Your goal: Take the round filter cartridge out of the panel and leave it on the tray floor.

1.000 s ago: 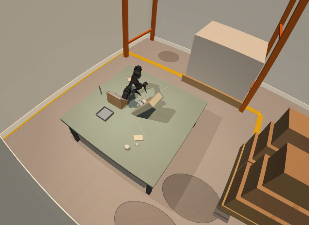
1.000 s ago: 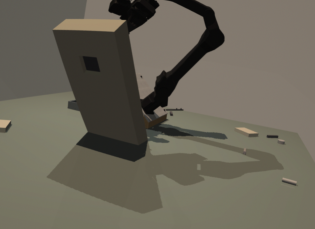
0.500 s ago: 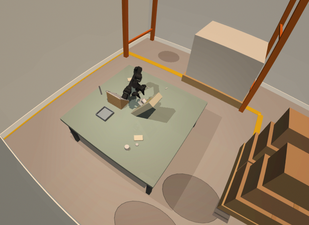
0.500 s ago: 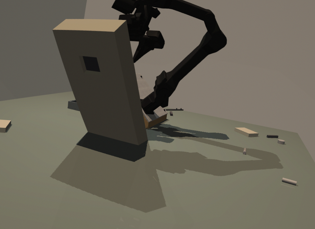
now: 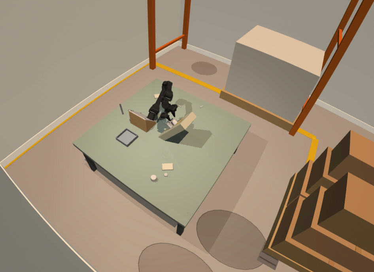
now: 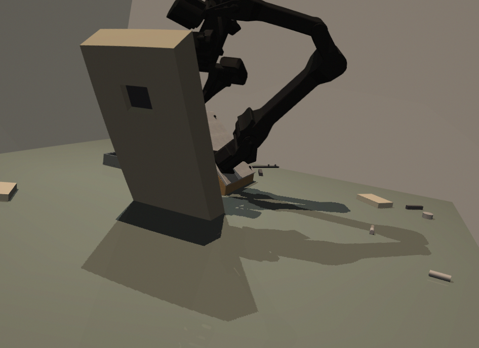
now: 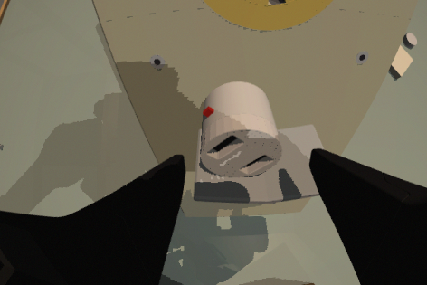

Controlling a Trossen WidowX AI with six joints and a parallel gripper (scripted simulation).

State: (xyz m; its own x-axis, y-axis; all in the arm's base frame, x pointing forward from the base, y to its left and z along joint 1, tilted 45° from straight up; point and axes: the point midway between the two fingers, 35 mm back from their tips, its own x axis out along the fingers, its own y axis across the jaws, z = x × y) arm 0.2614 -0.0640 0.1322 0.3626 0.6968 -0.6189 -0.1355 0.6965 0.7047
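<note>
My gripper tip is 10 mm to the left of the grey ledge and 60 mm above it. Also, from my gripper tip: tan service panel (60 mm ahead, 10 mm to the right, 40 mm below); grey tray (270 mm behind, 330 mm to the right, 200 mm below).
</note>
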